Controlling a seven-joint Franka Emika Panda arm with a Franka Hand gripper.
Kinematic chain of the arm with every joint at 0, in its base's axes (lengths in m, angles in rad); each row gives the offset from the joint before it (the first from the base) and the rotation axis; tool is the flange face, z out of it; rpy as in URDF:
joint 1: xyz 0 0 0.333 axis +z
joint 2: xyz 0 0 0 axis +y
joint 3: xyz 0 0 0.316 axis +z
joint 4: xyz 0.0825 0 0 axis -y
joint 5: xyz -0.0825 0 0.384 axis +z
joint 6: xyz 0 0 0 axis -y
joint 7: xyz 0.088 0 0 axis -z
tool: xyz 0 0 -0.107 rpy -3.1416 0 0
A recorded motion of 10 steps. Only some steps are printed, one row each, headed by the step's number.
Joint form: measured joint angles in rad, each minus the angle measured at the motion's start. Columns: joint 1, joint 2, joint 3, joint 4, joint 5, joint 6, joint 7.
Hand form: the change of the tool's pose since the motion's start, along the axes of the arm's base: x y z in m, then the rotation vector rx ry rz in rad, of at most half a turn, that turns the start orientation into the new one. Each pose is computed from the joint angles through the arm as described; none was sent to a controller.
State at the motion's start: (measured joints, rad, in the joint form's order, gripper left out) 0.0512 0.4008 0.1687 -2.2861 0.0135 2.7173 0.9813
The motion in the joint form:
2: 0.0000 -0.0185 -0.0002 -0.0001 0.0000 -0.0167 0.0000
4: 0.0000 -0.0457 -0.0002 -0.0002 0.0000 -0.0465 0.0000
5: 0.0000 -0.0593 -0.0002 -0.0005 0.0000 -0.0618 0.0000
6: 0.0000 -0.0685 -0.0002 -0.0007 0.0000 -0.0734 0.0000
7: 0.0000 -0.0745 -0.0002 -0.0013 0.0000 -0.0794 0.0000
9: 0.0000 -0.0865 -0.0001 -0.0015 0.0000 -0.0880 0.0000
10: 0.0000 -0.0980 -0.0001 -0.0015 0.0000 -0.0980 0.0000
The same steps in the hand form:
2: 0.0010 -0.0002 0.0082 -0.0024 -0.0020 0.0010
4: 0.0016 -0.0004 0.0198 -0.0068 0.0001 0.0030
5: 0.0016 -0.0006 0.0254 -0.0092 0.0017 0.0040
6: 0.0015 -0.0007 0.0292 -0.0110 0.0041 0.0047
7: 0.0014 -0.0008 0.0316 -0.0120 0.0046 0.0051
9: 0.0018 -0.0008 0.0370 -0.0131 0.0012 0.0057
10: 0.0021 -0.0009 0.0422 -0.0146 -0.0005 0.0063

